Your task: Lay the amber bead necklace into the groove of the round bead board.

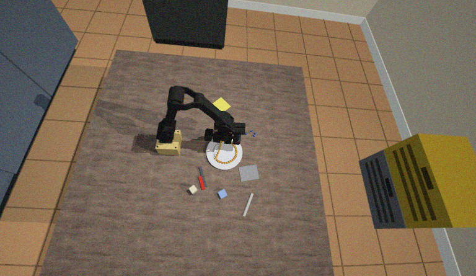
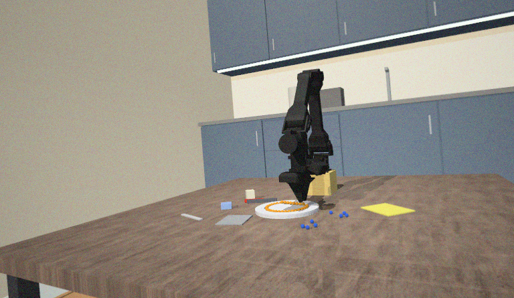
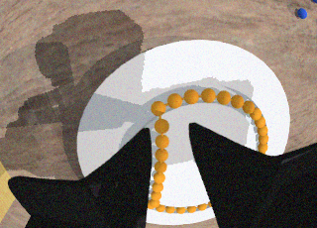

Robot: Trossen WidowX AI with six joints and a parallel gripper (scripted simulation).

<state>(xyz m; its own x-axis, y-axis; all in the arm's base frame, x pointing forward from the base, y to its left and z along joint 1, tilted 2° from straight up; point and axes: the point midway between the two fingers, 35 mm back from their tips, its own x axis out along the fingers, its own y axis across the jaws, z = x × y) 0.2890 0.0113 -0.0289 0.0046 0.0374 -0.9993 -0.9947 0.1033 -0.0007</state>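
My gripper tip is now 20 cm to the left of the red stick, 10 cm past it and 2 cm above it. The rest, counted from my gripper tip: yellow sheet 24 cm to the left, 3 cm behind, 2 cm below; light blue cube 27 cm to the right, 2 cm below, 1 cm ahead; grey square tile 16 cm to the right, 15 cm ahead, 2 cm below.
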